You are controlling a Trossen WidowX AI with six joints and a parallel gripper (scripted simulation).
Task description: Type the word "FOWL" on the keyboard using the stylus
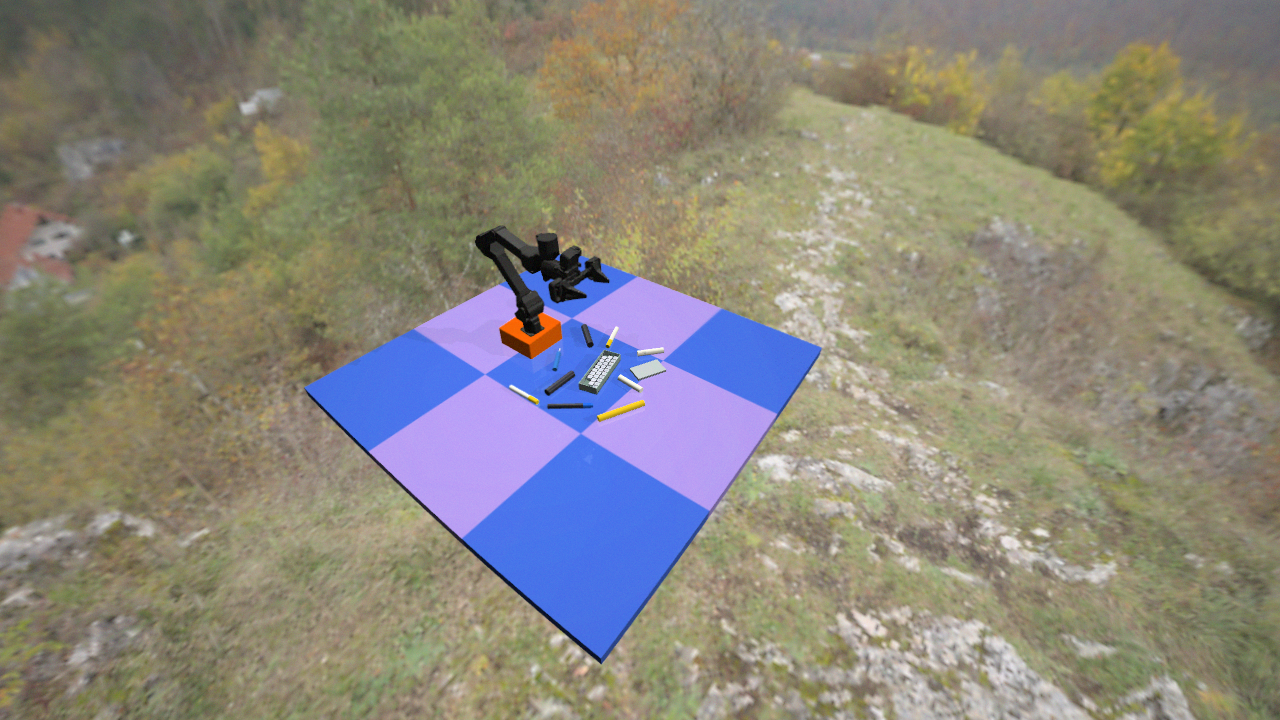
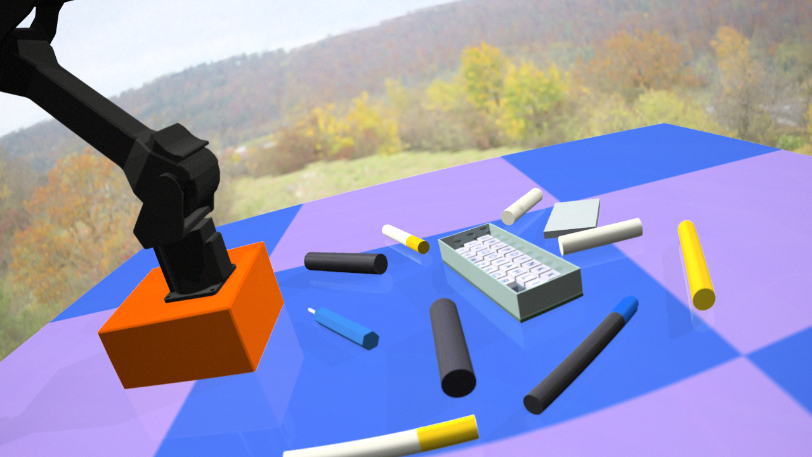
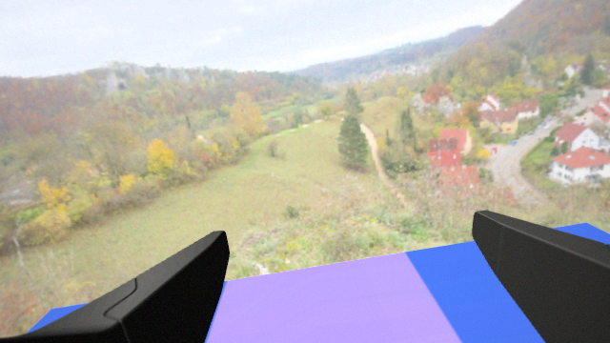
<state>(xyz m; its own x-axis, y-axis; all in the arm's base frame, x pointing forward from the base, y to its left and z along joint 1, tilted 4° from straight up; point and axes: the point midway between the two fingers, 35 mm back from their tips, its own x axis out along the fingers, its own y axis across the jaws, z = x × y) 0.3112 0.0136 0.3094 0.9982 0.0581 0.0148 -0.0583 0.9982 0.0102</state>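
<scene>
My gripper tip is now 36 cm above the keyboard end wall, 6 cm to the right of it and 6 cm past it. Also, from my gripper tip: yellow stick 37 cm below, 12 cm ahead, 3 cm to the right; blue stylus 37 cm below, 23 cm behind, 2 cm to the left; grey pad 37 cm below, 18 cm to the left, 4 cm ahead.
</scene>
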